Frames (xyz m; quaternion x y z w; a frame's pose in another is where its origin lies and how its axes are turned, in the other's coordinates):
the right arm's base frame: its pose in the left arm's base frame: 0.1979 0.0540 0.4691 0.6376 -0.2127 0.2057 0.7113
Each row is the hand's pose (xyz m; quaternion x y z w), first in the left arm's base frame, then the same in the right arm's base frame.
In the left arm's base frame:
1: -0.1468 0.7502 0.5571 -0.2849 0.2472 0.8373 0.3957
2: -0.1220 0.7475 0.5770 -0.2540 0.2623 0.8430 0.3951
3: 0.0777 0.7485 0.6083 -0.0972 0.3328 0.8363 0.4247
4: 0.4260 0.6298 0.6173 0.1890 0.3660 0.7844 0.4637
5: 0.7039 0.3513 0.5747 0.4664 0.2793 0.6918 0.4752
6: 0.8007 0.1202 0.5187 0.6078 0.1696 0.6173 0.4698
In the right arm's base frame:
1: -0.2197 0.3377 -0.6700 -0.2260 0.8525 0.4172 0.2195
2: -0.1881 0.3398 -0.6664 -0.1993 0.8603 0.4051 0.2367
3: -0.0057 0.2529 -0.6724 -0.0936 0.8803 0.3160 0.3414
4: 0.2842 0.0518 -0.5675 0.0809 0.8202 0.1890 0.5338
5: 0.4834 -0.1683 -0.3059 0.2334 0.6449 0.1170 0.7183
6: 0.5267 -0.2925 -0.0853 0.2990 0.4891 0.1050 0.8126

